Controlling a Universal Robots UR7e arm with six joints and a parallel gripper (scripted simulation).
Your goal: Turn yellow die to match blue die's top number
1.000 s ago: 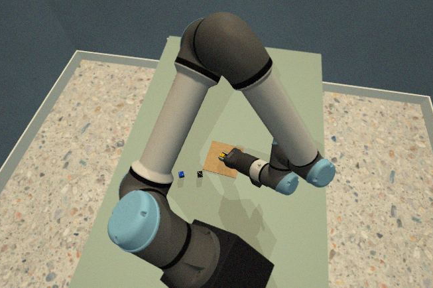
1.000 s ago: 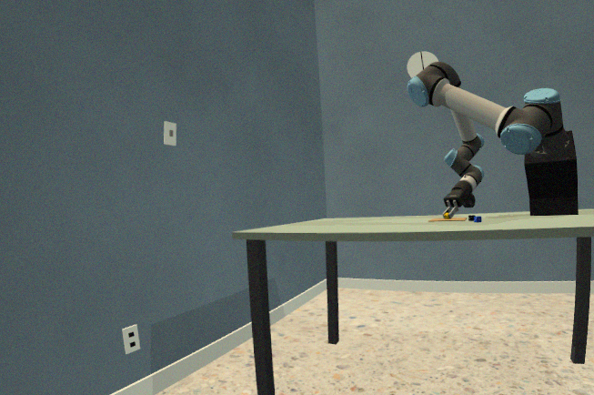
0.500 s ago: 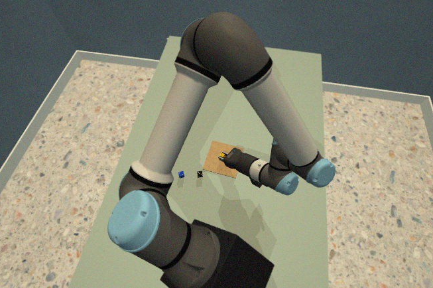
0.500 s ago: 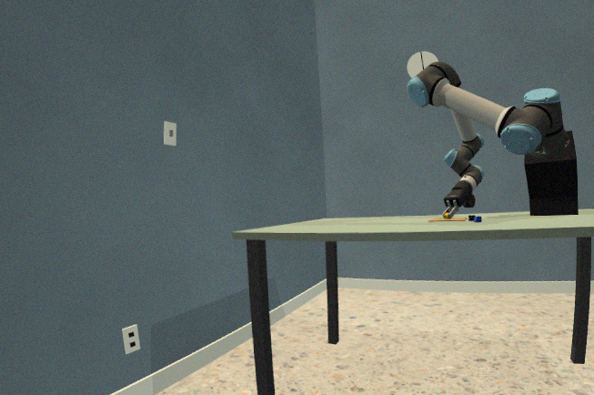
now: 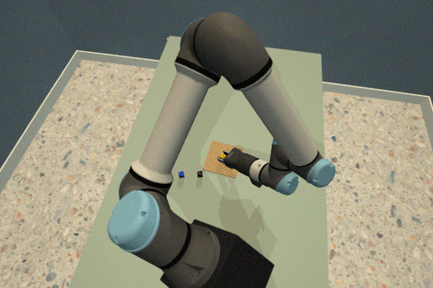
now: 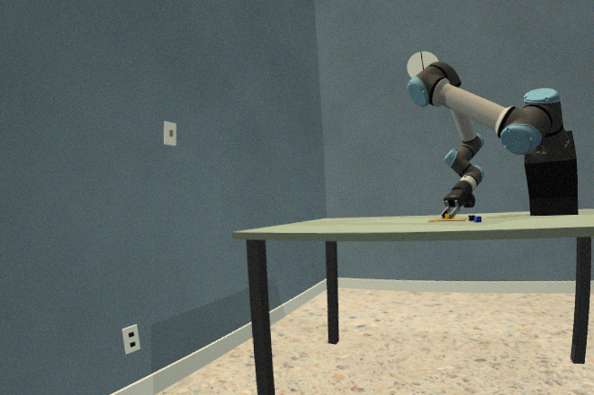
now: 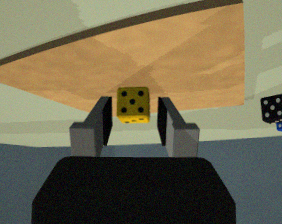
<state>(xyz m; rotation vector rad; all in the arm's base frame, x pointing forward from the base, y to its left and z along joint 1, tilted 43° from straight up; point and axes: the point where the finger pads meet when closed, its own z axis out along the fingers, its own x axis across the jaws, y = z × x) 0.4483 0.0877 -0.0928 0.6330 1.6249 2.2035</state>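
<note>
My gripper is now 10 mm above the yellow die. Also, from my hand: blue die: 150 mm to the left, 110 mm behind, 10 mm below; then tan mat: 20 mm below; then black die: 90 mm behind, 80 mm to the left, 10 mm below.
</note>
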